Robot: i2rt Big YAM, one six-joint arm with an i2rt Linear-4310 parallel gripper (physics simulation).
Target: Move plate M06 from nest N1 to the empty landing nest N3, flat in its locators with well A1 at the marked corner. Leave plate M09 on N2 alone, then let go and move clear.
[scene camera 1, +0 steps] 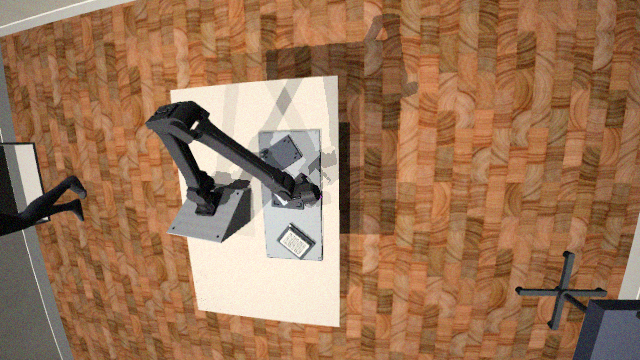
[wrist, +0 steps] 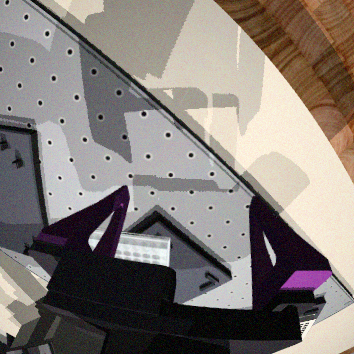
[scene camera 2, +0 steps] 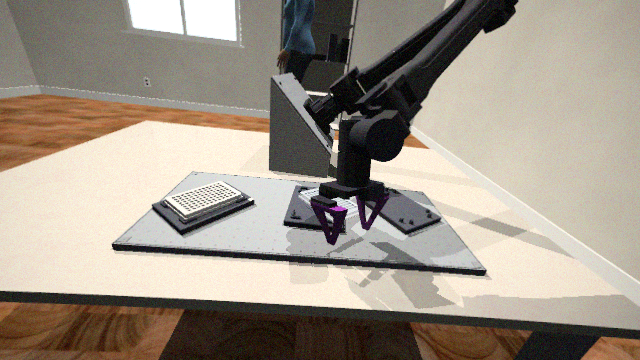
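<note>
My gripper (scene camera 2: 349, 236) (wrist: 188, 196) is open with nothing between its fingers. It hangs low over the front side of the middle nest (scene camera 2: 300, 220) (wrist: 192, 270). A clear well plate (scene camera 2: 351, 206) (wrist: 145, 247) lies askew across that dark nest, partly hidden by the gripper. One finger stands over the plate's end in the wrist view. A cream well plate (scene camera 1: 296, 242) (scene camera 2: 202, 200) sits on the nest (scene camera 2: 185, 226) at the left in scene camera 2. The third nest (scene camera 1: 284, 152) (scene camera 2: 407, 215) (wrist: 15, 190) holds no plate and shows small dark locators. Plate names, nest numbers and A1 marks cannot be read.
The nests stand on a grey perforated board (scene camera 1: 292, 217) (scene camera 2: 260, 240) (wrist: 150, 135) on the cream table (scene camera 1: 250, 285) (scene camera 2: 75, 200). The arm rises from a grey wedge-shaped base (scene camera 1: 200, 227) (scene camera 2: 295, 135) behind the board. A person (scene camera 2: 300, 30) stands beyond the table.
</note>
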